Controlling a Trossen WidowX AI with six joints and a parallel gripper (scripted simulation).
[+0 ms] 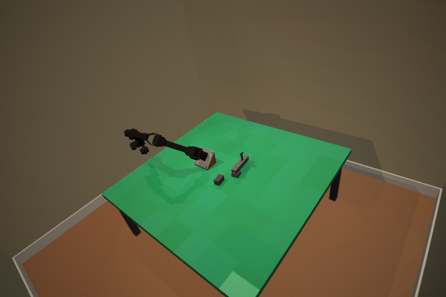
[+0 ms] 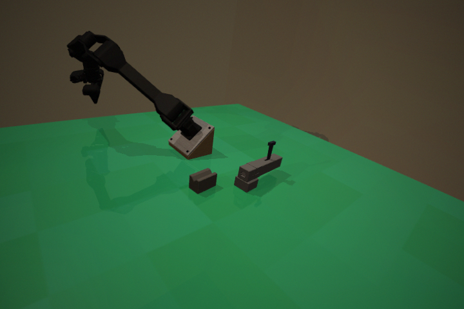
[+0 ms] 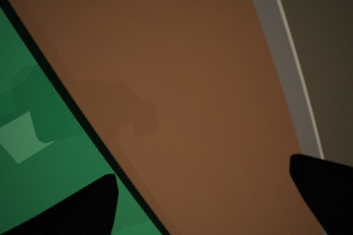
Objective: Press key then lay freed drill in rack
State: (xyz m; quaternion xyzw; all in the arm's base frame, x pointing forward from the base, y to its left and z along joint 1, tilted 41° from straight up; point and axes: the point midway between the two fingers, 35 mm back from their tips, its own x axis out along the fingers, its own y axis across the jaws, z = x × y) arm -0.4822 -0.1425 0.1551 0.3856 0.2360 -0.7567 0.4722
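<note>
The dark key lies 770 mm ahead of my gripper tip, 320 mm to the left of it and 10 mm above it. From my gripper tip the other things lie so: notched grey rack 720 mm ahead, 110 mm to the left, 50 mm below; long grey block 770 mm ahead, 280 mm to the left, 40 mm below.
</note>
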